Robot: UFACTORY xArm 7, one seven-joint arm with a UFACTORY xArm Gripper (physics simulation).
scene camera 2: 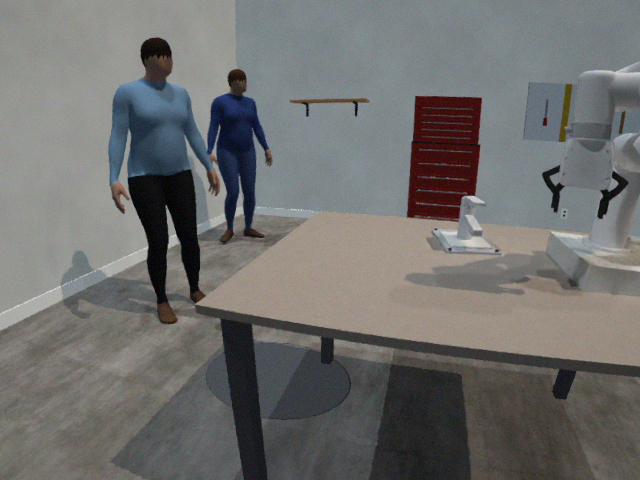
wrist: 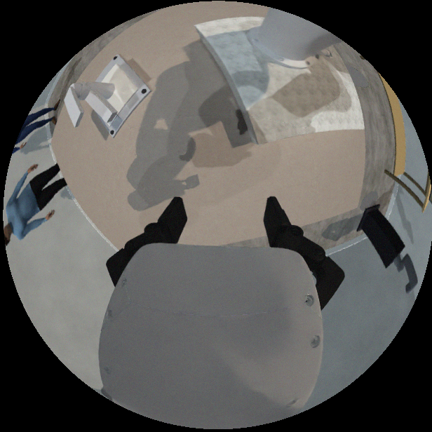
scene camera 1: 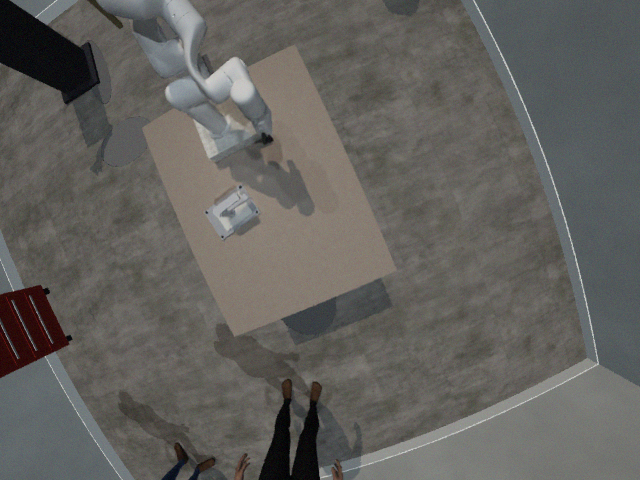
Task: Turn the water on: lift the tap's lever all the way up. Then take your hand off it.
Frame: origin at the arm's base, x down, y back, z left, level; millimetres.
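Where they show: gripper, fingertip midpoint: [scene camera 2: 577, 214] [scene camera 1: 269, 129]; arm's base, origin of the base link: [scene camera 2: 604, 246] [scene camera 1: 218, 125].
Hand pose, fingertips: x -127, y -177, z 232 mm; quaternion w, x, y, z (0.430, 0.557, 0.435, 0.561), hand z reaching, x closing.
Things, the pixels of their top centre, and the offset from my fingertips. "spot": a spot on its surface instead. Level surfaces: height alone.
- white tap, surface spot: [scene camera 2: 466, 223] spot: dx +113, dy -220, dz -282 mm
- pale base plate, surface spot: [scene camera 2: 448, 241] spot: dx +177, dy -268, dz -279 mm
- table, its level: dx +191 mm
The white tap [scene camera 1: 227, 211] [scene camera 2: 466, 223] [wrist: 95, 91] stands upright on a pale base plate [scene camera 2: 448, 241] [wrist: 132, 108] on the table. Its flat lever [scene camera 2: 475, 200] [wrist: 74, 106] sits at the top of the body and points the same way as the spout below it. In the scene camera 2 view the lever looks near level, tipped slightly down at its free end. My gripper [scene camera 1: 266, 138] [scene camera 2: 578, 212] [wrist: 223, 207] is open and empty. It hangs above the table beside the arm's base, well apart from the tap, fingers pointing down.
The table [scene camera 1: 310, 248] [scene camera 2: 336, 268] [wrist: 300, 170] bears the arm's white base slab [scene camera 1: 219, 149] [scene camera 2: 594, 268] [wrist: 342, 122]. A person in light blue [scene camera 2: 157, 129] [wrist: 22, 202] and one in dark blue [scene camera 2: 237, 124] stand beyond the table. A red cabinet [scene camera 1: 28, 325] [scene camera 2: 444, 160] stands by the wall.
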